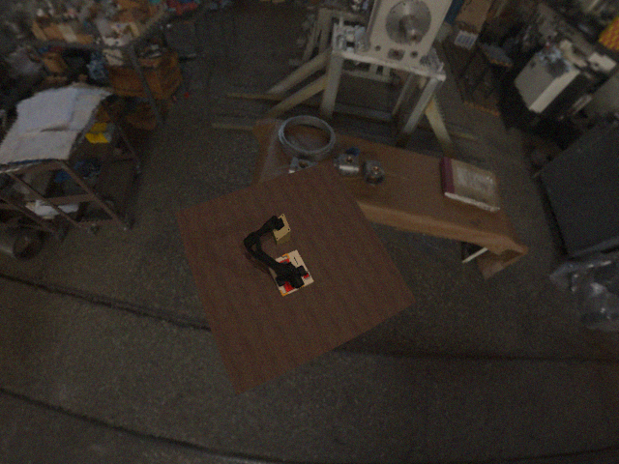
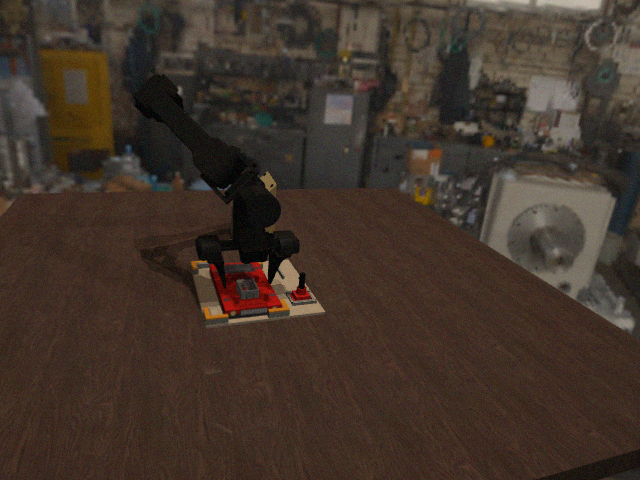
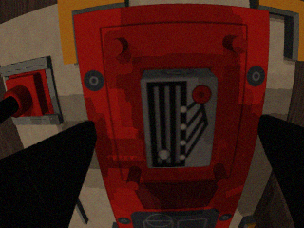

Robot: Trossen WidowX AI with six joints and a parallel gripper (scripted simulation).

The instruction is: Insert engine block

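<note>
My gripper tip is 20 mm above the engine block.
</note>
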